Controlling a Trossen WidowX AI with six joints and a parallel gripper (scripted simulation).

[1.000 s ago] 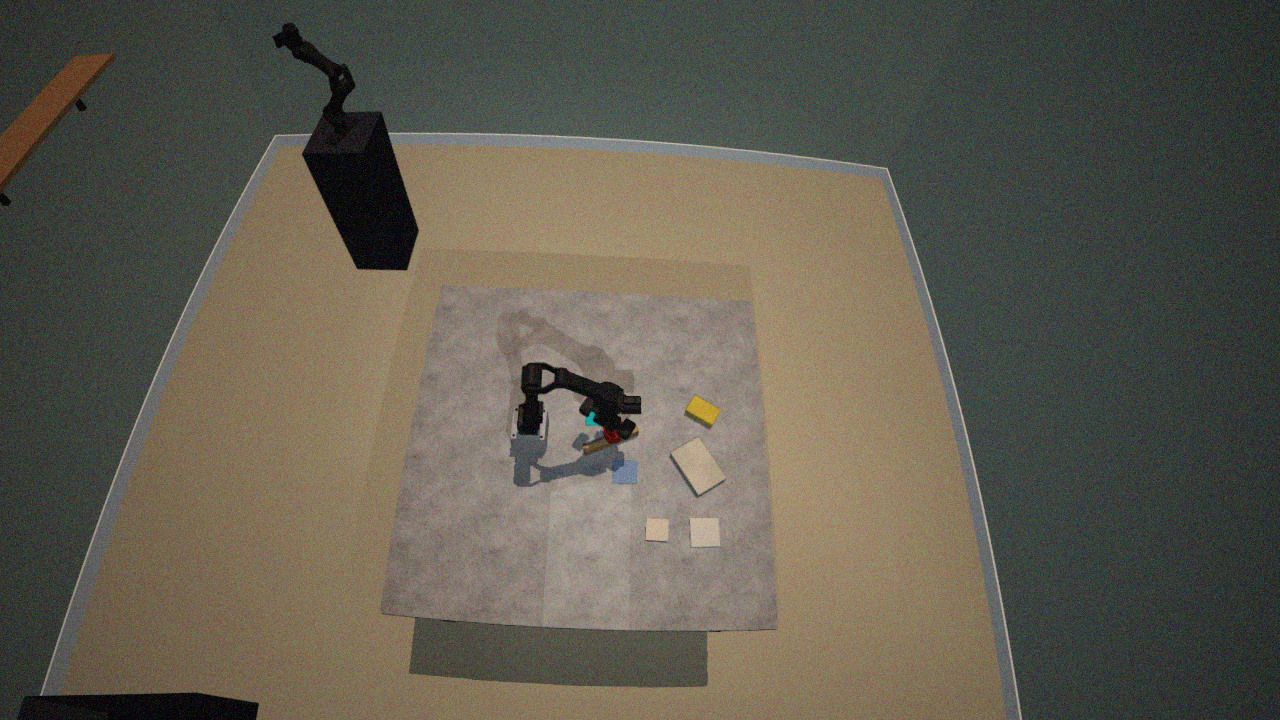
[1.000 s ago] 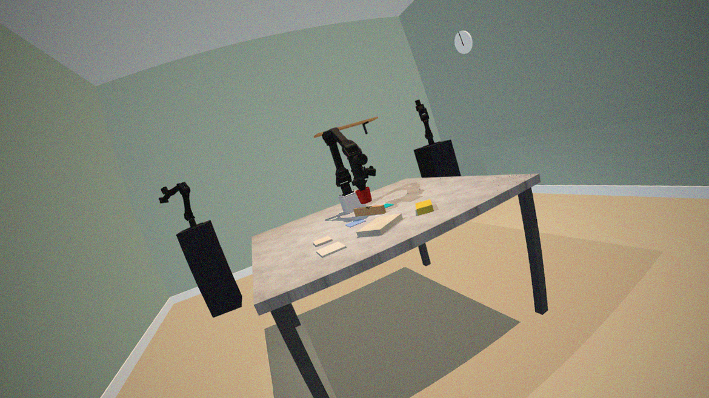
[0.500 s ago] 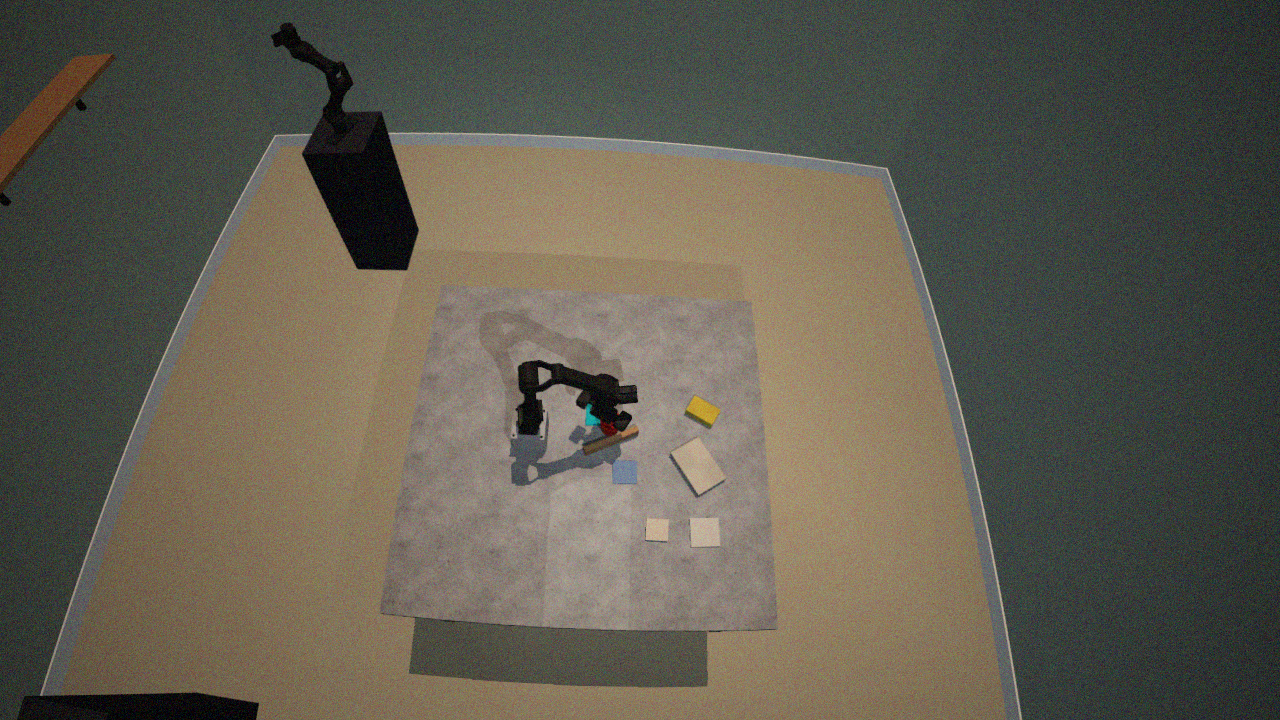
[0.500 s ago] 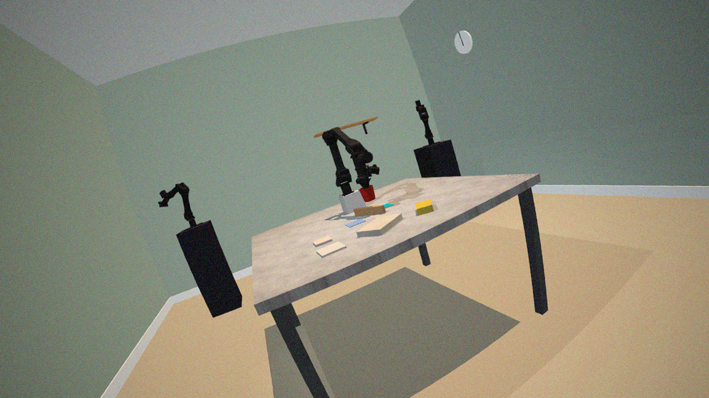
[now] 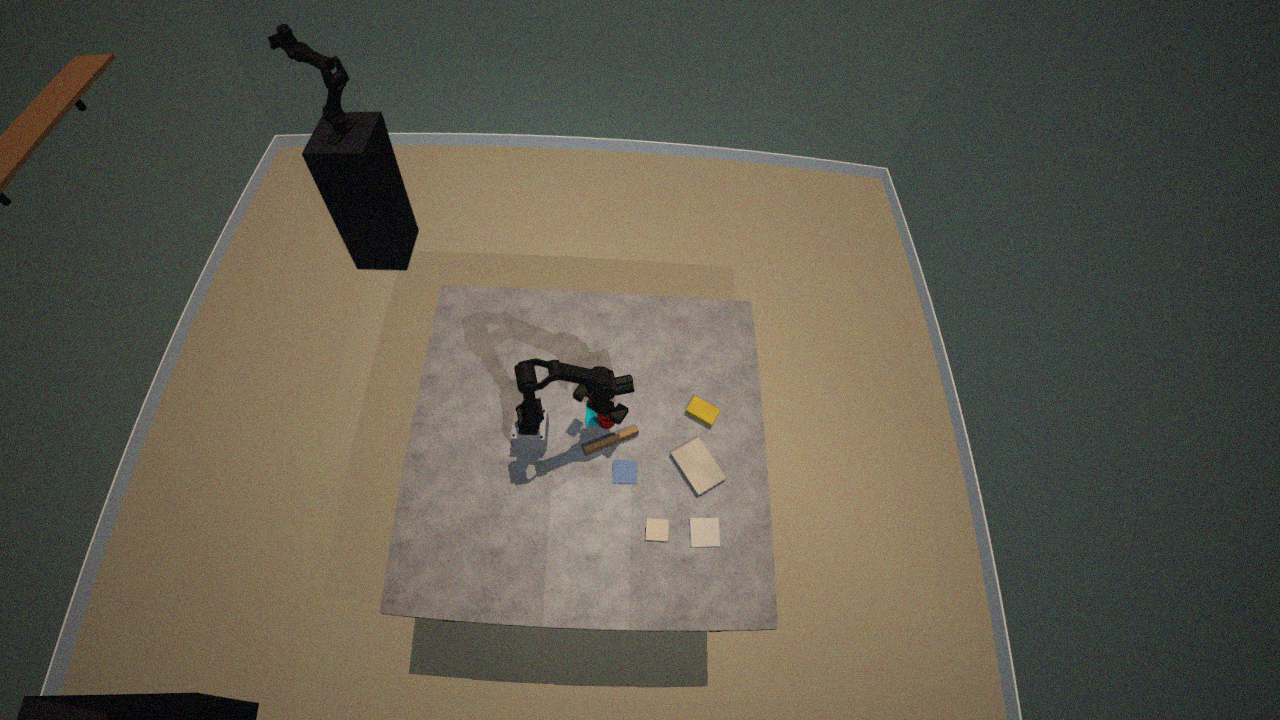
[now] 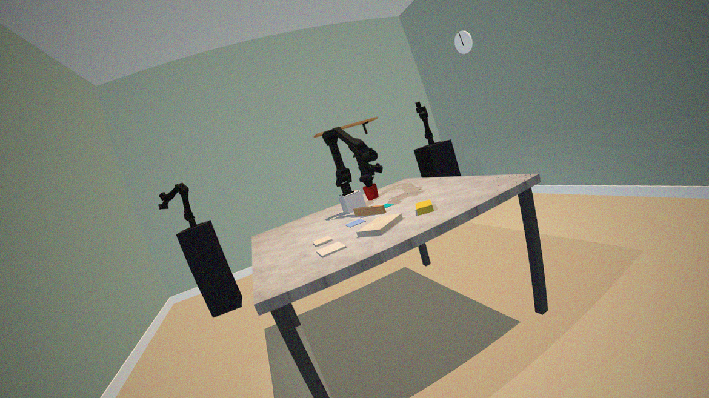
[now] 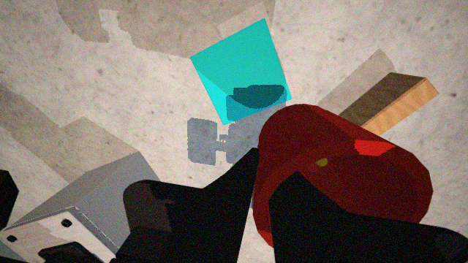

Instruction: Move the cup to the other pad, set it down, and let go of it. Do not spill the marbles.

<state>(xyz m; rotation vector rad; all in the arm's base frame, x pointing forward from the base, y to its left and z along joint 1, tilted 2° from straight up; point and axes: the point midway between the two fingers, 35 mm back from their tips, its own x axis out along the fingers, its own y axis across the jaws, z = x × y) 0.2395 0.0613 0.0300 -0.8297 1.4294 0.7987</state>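
The cyan pad is 110 mm below my gripper tip, 40 mm to the left of it and 10 mm behind it. The rest, counted from my gripper tip: red cup: 30 mm ahead, 20 mm to the right; then blue pad: 170 mm to the right, 110 mm below, 100 mm ahead; then wooden bar: 90 mm below, 70 mm to the right, 40 mm ahead.
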